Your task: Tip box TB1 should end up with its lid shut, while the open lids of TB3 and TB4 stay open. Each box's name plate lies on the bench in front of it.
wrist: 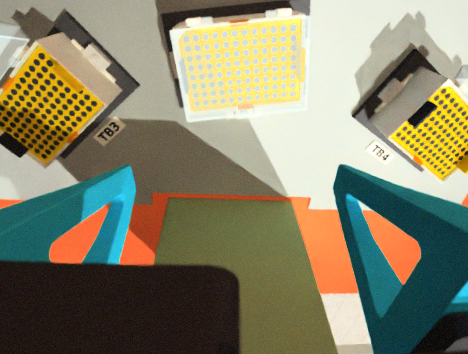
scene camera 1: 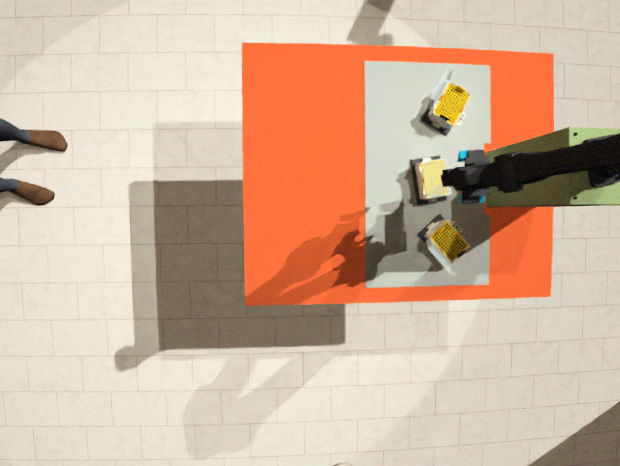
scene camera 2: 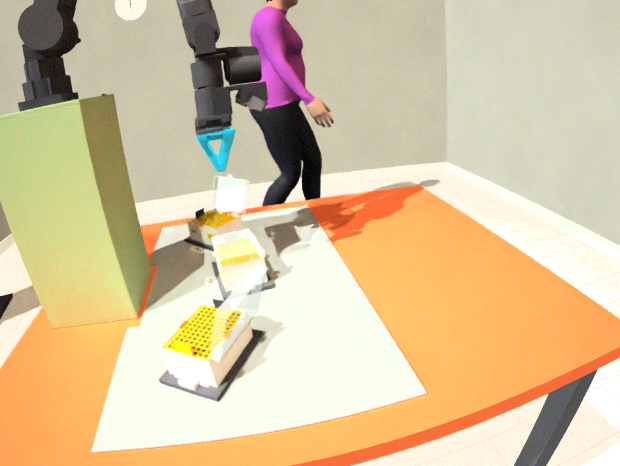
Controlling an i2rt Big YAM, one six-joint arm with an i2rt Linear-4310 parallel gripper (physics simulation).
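Frame: origin at the arm's base, x ahead, y left, z up, level; metres.
Where they show: gripper, between the fingertips: [wrist: 234, 176] [scene camera 2: 220, 166]; arm's base, origin of its link: [scene camera 2: 51, 105].
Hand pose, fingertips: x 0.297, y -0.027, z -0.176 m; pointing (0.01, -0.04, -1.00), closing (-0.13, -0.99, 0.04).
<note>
Each offset is from my fingertips to the centre of the thing. "*": to the spot under its first point. Level surfaces: height alone.
TB1 {dx -0.007, dy -0.014, dz -0.195 m} [scene camera 1: 433, 178] [scene camera 2: 240, 268] [wrist: 245, 67] is the middle box. Its clear lid lies down flat over the yellow rack and looks shut. TB3 {dx -0.007, dy +0.201, dz -0.169 m} [scene camera 1: 449, 241] [scene camera 2: 215, 227] [wrist: 50, 102] has its clear lid {dx +0.051, dy +0.235, dz -0.129 m} [scene camera 1: 441, 258] [scene camera 2: 230, 193] standing open. TB4 {dx -0.102, dy -0.246, dz -0.169 m} [scene camera 1: 451, 103] [scene camera 2: 202, 345] [wrist: 434, 127] also has its clear lid {dx -0.052, dy -0.290, dz -0.129 m} [scene camera 1: 440, 84] [scene camera 2: 246, 295] open. My gripper [scene camera 1: 468, 176] [scene camera 2: 220, 169] [wrist: 234, 176] is open and empty, high above the bench on TB1's pedestal side. The arm covers part of TB1's front edge in the top view. TB1's name plate does not show in the wrist view.
The green pedestal [scene camera 1: 531, 170] [scene camera 2: 50, 210] [wrist: 230, 235] stands in front of the boxes. The boxes stand on a grey mat {dz -0.234 m} [scene camera 1: 385, 100] [scene camera 2: 320, 360] on the orange bench {dz -0.236 m} [scene camera 1: 300, 125] [scene camera 2: 451, 290]. Name plates for TB3 {* dx -0.064, dy +0.166, dz -0.232 m} [wrist: 109, 131] and TB4 {* dx -0.149, dy -0.199, dz -0.232 m} [wrist: 379, 151] lie beside those boxes. A person [scene camera 2: 280, 60] stands behind the bench.
</note>
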